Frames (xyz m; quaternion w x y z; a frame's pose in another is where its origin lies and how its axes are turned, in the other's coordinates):
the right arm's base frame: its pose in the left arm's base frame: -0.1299 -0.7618 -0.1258 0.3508 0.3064 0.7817 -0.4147
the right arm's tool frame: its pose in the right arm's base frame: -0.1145 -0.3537 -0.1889 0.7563 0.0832 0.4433 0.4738
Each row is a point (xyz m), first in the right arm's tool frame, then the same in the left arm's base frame.
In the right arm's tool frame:
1: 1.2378 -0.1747 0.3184
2: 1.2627 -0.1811 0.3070
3: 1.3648 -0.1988 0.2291
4: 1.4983 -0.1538 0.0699
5: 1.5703 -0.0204 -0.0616
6: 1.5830 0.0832 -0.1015
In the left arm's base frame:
1: -0.1371 0.3267 -0.4038
2: -0.1343 0.3542 -0.3987
3: -0.1138 0.4714 -0.3472
4: -0.0219 0.6148 -0.2201
5: 0.1312 0.6656 -0.1006
6: 0.2337 0.6512 -0.0586

